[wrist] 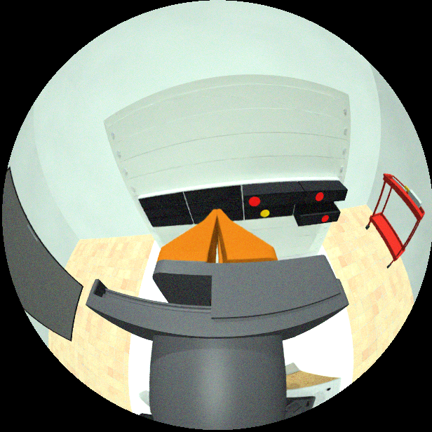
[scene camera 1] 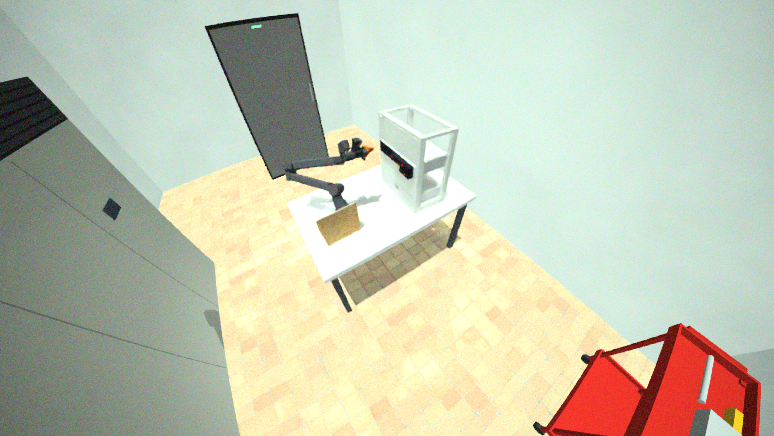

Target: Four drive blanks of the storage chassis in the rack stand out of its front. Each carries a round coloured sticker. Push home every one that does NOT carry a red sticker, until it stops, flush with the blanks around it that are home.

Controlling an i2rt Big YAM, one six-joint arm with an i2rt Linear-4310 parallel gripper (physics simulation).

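Where they show: gripper, fingertip midpoint: (scene camera 1: 373, 148); arm's base, origin of the base link: (scene camera 1: 342, 208).
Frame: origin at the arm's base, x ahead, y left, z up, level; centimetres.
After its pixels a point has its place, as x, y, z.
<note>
The white rack (scene camera 1: 418, 178) @[48.9, -15.7, 14.4] (wrist: 240, 115) holds the black storage chassis (scene camera 1: 387, 150) @[46.7, 19.7, 18.5] (wrist: 167, 210). In the wrist view, an upper blank with a red sticker (wrist: 277, 190) right of centre stands out. At the right end an upper red-stickered blank (wrist: 332, 191) and a lower red-stickered blank (wrist: 309, 219) also stand out. The yellow-stickered blank (wrist: 282, 212), below the first, looks set back, level with the front around it. My gripper (scene camera 1: 372, 148) @[32.1, 12.3, 27.6] (wrist: 216, 215) is shut and empty, its orange tips apart from the front, left of the yellow sticker; they hide part of the lower edge.
The rack stands on the white table (scene camera 1: 387, 230) @[23.2, -18.5, -18.5]. A tan board (scene camera 1: 339, 223) @[-6.1, -9.1, -2.8] stands by the arm's base. A dark door (scene camera 1: 268, 92) (wrist: 37, 255) is beyond the table. A red cart (scene camera 1: 655, 373) (wrist: 387, 235) stands away from the table. A grey cabinet (scene camera 1: 108, 270) is at the left.
</note>
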